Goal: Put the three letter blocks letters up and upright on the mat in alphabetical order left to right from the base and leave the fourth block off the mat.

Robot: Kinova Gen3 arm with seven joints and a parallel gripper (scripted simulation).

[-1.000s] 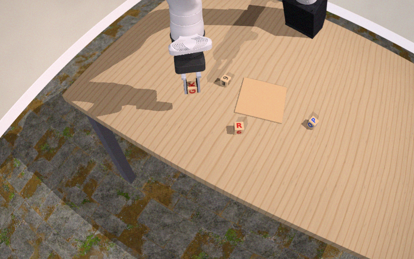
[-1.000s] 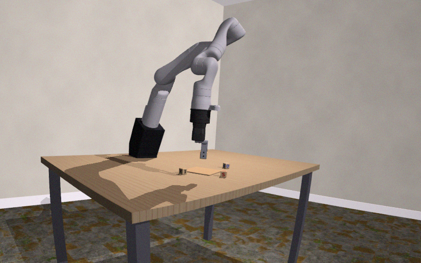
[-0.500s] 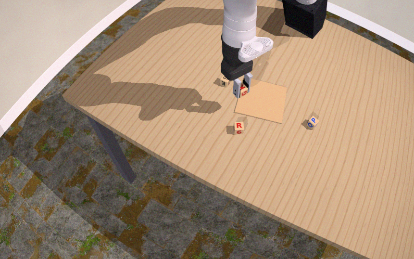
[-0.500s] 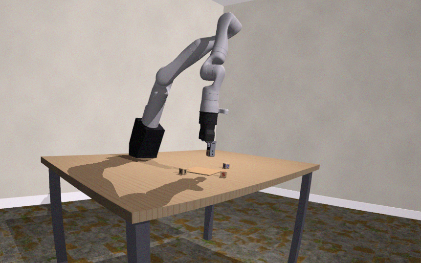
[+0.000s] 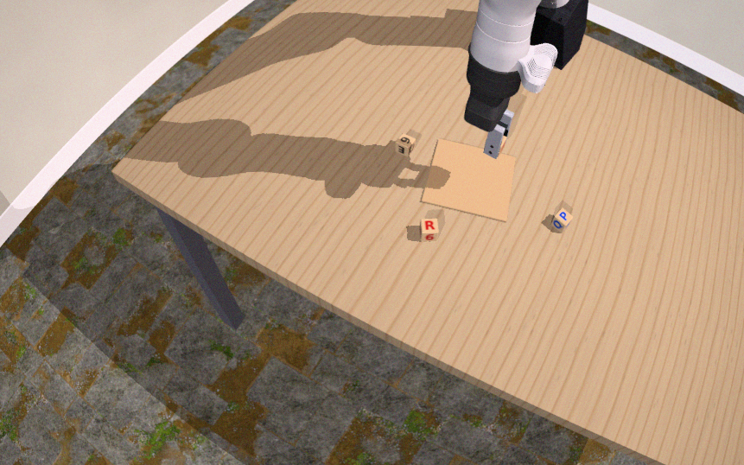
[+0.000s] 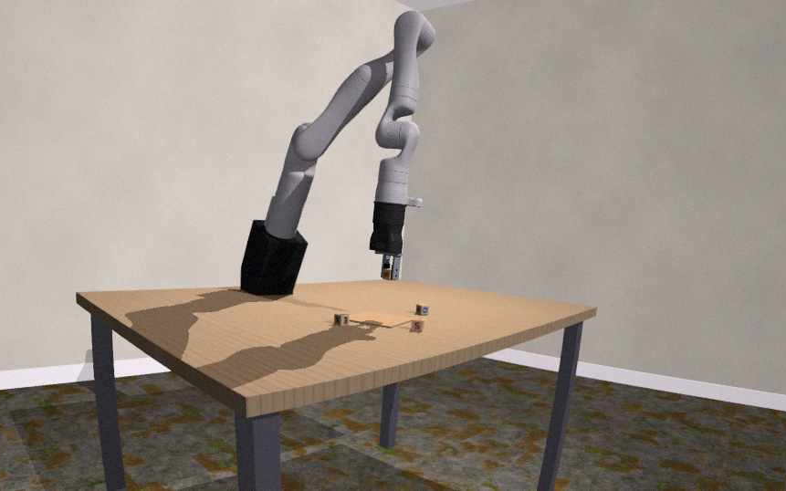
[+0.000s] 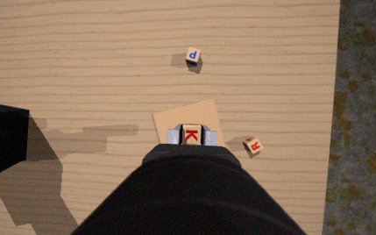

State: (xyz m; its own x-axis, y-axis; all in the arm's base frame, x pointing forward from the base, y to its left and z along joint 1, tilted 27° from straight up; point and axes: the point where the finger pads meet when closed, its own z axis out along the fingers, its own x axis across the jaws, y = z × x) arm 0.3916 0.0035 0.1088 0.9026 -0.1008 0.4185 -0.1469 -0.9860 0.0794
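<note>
My hand is 10 mm past the tan mat, 30 mm to the left of it and 120 mm above it. The rest, counted from my hand: block: 20 mm behind, 150 mm to the right, 110 mm below.
</note>
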